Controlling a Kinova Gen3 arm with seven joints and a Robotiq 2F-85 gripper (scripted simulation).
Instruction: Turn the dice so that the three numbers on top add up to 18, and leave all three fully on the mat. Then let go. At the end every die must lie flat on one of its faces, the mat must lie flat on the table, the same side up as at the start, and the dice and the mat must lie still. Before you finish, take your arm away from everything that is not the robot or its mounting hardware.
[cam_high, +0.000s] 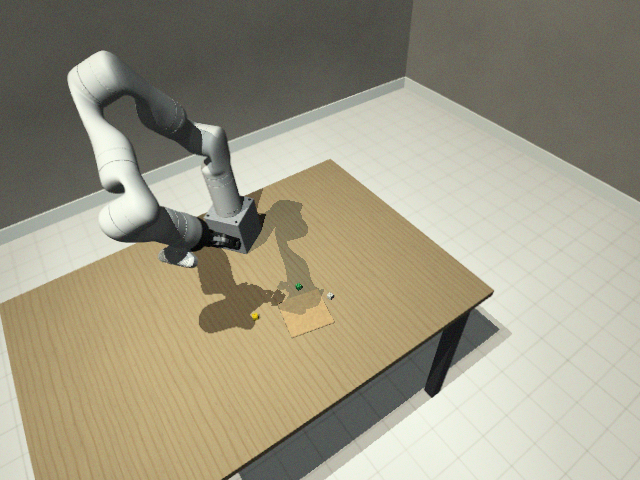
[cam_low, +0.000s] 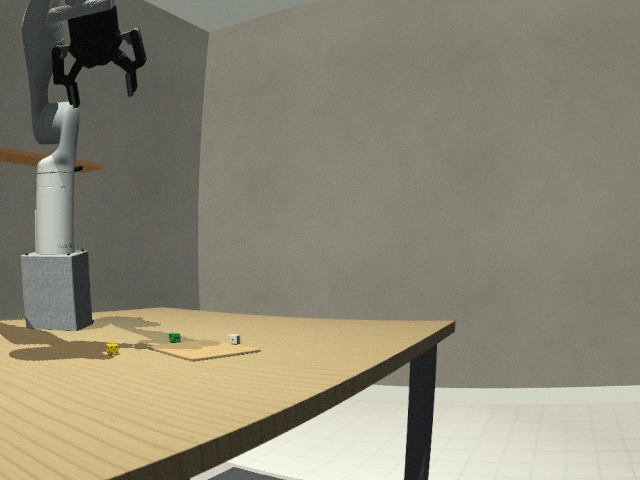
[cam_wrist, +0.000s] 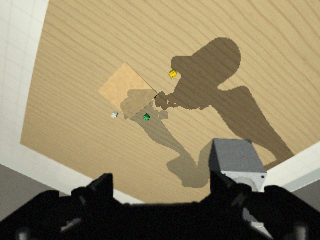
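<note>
The yellow die lies 20 mm behind my hand, 50 mm to the left of it and 380 mm below it. From my hand the other things lie so: white die 50 mm ahead, 280 mm to the left, 380 mm below; tan mat 50 mm ahead, 190 mm to the left, 390 mm below; green die 40 mm behind, 220 mm to the left, 380 mm below.
</note>
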